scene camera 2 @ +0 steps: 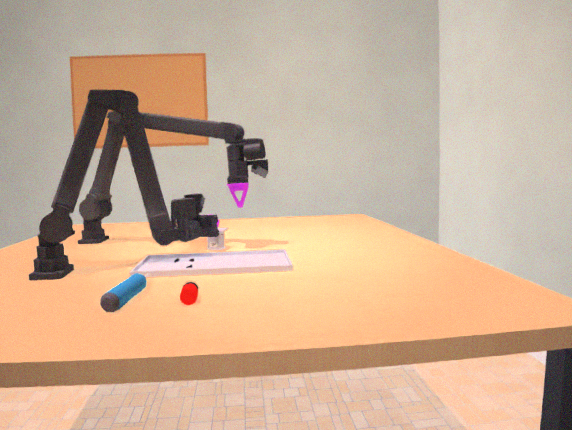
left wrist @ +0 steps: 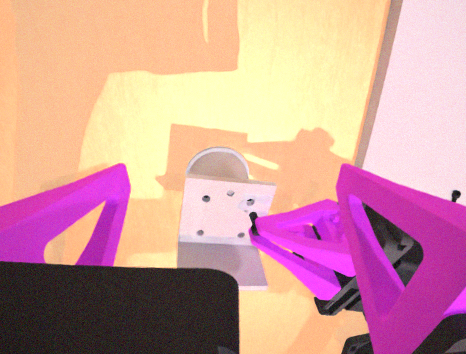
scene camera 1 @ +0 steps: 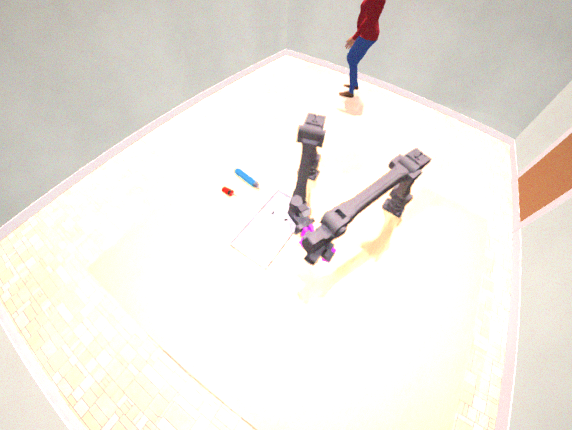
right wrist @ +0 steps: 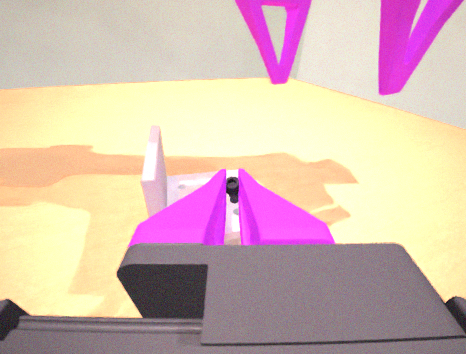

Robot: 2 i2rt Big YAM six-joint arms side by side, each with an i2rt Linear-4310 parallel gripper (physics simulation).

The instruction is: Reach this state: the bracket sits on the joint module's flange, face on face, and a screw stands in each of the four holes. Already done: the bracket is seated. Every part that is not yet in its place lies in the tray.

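Seen in the pictures: left gripper, between the fingertips: (scene camera 2: 240, 206) (left wrist: 233, 175) (right wrist: 320, 87); right gripper, between the fingertips: (scene camera 2: 217, 221) (left wrist: 253, 230) (right wrist: 232, 177); left arm's base, origin of its link: (scene camera 2: 93, 241) (scene camera 1: 392, 208); right arm's base, origin of its link: (scene camera 2: 52, 274) (left wrist: 370, 341).
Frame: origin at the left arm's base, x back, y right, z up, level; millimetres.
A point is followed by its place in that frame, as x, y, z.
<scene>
The white L-shaped bracket (left wrist: 217, 215) @(-506, 218, 66) (right wrist: 154, 175) @(-470, 250, 110) sits on the joint module (scene camera 2: 216, 243) @(-509, 252, 22), whose rounded rim shows behind it in the left wrist view. Its visible holes hold no screw. My right gripper (left wrist: 253, 230) @(-514, 241, 93) (right wrist: 232, 177) @(-514, 241, 93) is shut on a black screw (left wrist: 253, 218) @(-516, 243, 83) (right wrist: 232, 184) @(-512, 245, 91), held head up at the bracket's right side in the left wrist view, near a hole; its lower end is hidden there. My left gripper (scene camera 2: 240, 204) @(-590, 217, 139) (left wrist: 233, 175) @(-590, 217, 139) (right wrist: 320, 87) @(-590, 217, 139) is open and empty above the bracket. Three black screws lie in the white tray (scene camera 2: 250, 269) @(-631, 585, 9), one of them a screw (scene camera 2: 176, 260) @(-412, 446, 10) at its left.
A blue cylinder with a dark end (scene camera 1: 246, 178) @(-386, 779, 37) (scene camera 2: 125, 291) @(-386, 838, 32) and a short red cylinder (scene camera 1: 228, 191) @(-517, 796, 32) (scene camera 2: 189, 294) @(-516, 840, 22) lie beside the tray on the wooden table (scene camera 2: 375, 300) @(-890, 859, 0). The two arms stand close together over the module. A person (scene camera 1: 364, 45) stands at the top of scene camera 1.
</scene>
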